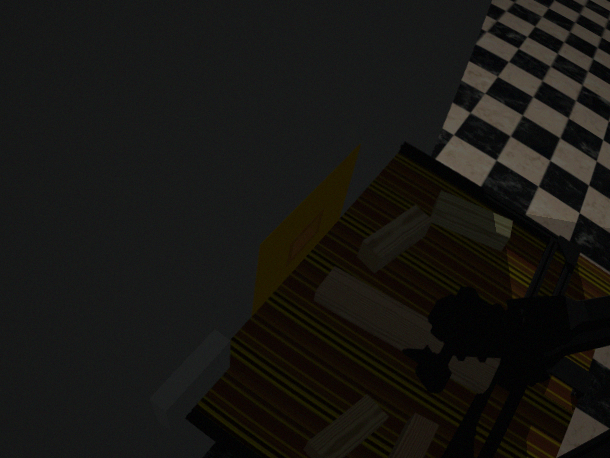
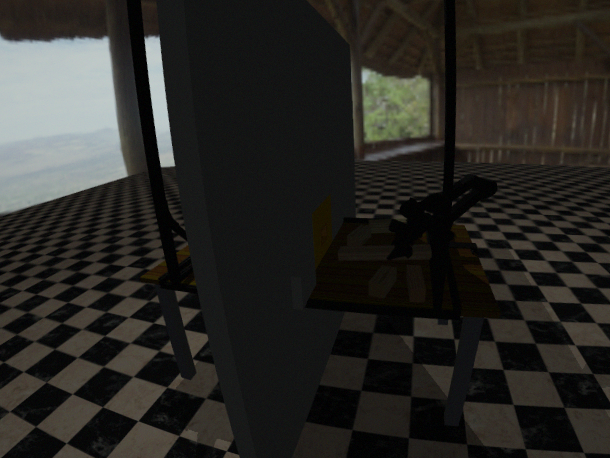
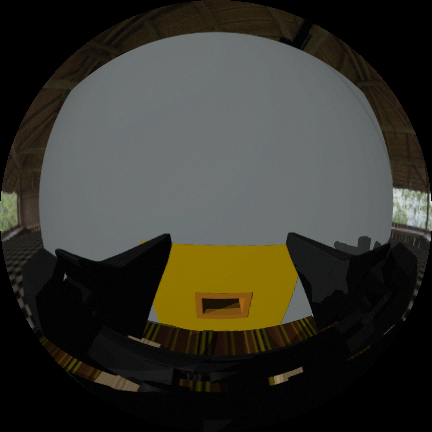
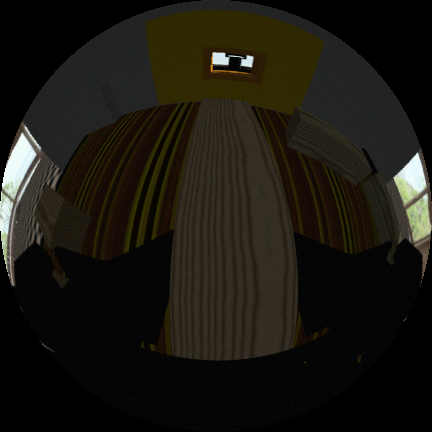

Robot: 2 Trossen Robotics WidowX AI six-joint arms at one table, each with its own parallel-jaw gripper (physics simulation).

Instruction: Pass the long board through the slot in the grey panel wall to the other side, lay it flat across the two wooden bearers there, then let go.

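Places are measured from the left arm's base along level axes (x right, y ahead, z up), in metres.
Where they show: left gripper, fingertip midpoint: (image 3: 230,239); right gripper, fingertip midpoint: (image 1: 412,336) (image 2: 387,255) (image 4: 230,232); left arm's base, origin of the base link: (image 4: 233,67); right arm's base, origin of the base link: (image 1: 510,374).
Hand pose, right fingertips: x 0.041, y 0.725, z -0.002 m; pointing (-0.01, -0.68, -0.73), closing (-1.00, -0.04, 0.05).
Note:
Things, the pixels of their top centre, and the offset from my right fingertips. "pt": a spot on its surface instead.
- long pale board, middle of its top: (image 4: 239,190) (image 1: 412,323) (image 2: 384,245) dx +0.001, dy -0.012, dz +0.036 m
- slot, surface spot: (image 1: 304,236) pt dx -0.022, dy -0.250, dz +0.046 m
- grey block, surface spot: (image 1: 192,370) pt dx +0.301, dy -0.224, dz +0.083 m
The long pale board (image 1: 372,310) (image 2: 365,252) (image 4: 230,200) lies low over the striped table, lengthwise toward the slot (image 1: 304,236) (image 3: 198,306) (image 4: 259,69) in the grey panel wall (image 1: 150,150) (image 2: 265,150) (image 3: 215,140). Its far end is on the near side of the wall. My right gripper (image 4: 230,232) (image 2: 395,254) is shut on the board, one finger against each long side. My left gripper (image 3: 230,239) is open and empty, facing the other side of the wall above the slot. Pale wooden pieces (image 3: 117,382) (image 3: 287,376) there are mostly hidden by the gripper; I cannot tell the bearers' full shapes.
A yellow panel (image 1: 272,270) (image 3: 180,275) (image 4: 175,60) surrounds the slot. Wooden blocks (image 1: 395,240) (image 1: 472,220) stand on one side of the board, and more blocks (image 1: 347,425) (image 1: 415,437) on the other. A grey block (image 1: 192,370) (image 2: 298,292) is at the wall beside the table edge. The light is dim.

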